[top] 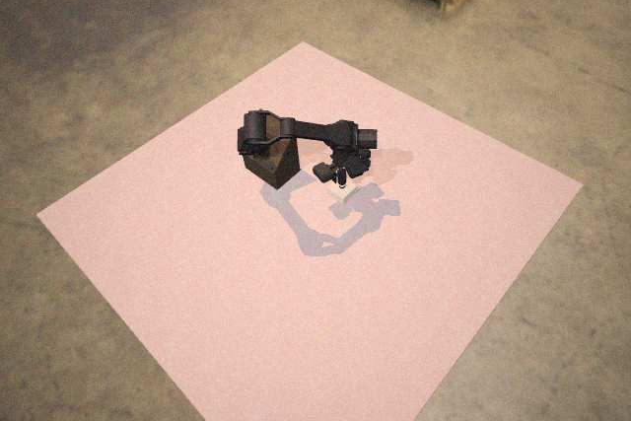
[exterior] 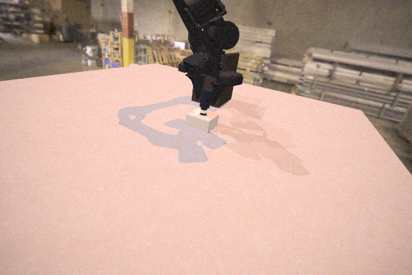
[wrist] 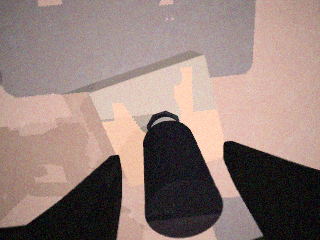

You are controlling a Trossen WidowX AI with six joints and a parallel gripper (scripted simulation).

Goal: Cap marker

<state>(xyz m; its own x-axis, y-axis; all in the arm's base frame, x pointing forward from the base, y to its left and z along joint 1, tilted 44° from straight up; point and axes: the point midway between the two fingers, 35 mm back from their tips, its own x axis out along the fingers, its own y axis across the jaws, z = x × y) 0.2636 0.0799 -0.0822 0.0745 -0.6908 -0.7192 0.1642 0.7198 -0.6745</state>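
Now: gripper tip right at the dark marker. Round my gripper tip: dark cylindrical cap (1 cm above); then cream holder block (6 cm below).
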